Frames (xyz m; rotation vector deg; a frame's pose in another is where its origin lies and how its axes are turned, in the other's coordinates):
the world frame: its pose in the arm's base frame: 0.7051 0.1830 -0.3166 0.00 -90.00 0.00
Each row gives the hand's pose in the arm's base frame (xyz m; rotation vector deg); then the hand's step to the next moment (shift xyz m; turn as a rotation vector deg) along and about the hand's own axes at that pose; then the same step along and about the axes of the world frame.
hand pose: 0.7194 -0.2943 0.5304 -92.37 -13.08 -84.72
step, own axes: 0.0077 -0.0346 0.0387 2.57 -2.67 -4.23
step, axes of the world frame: 0.0284 0.0437 -0.0061 2.97 -2.54 4.05
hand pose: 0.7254 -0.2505 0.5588 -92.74 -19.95 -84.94
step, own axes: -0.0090 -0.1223 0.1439 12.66 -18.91 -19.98
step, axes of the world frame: 0.0577 0.1800 -0.0049 17.07 -8.60 23.49
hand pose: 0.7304 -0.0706 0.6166 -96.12 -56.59 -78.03
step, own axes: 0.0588 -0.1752 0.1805 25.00 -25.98 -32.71
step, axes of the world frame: 0.0437 0.2429 0.0763 31.76 -15.72 33.38
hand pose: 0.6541 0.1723 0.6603 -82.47 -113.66 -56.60
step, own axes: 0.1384 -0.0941 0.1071 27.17 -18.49 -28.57
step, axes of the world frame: 0.0117 0.1489 0.1310 32.81 -9.84 26.88
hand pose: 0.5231 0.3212 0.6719 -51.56 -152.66 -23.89
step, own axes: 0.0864 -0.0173 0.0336 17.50 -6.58 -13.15
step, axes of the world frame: -0.0021 0.0454 0.0826 17.27 -0.38 14.97
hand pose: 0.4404 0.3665 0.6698 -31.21 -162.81 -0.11
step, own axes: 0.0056 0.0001 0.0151 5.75 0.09 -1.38
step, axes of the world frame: -0.0133 0.0028 0.0086 2.72 2.11 4.81
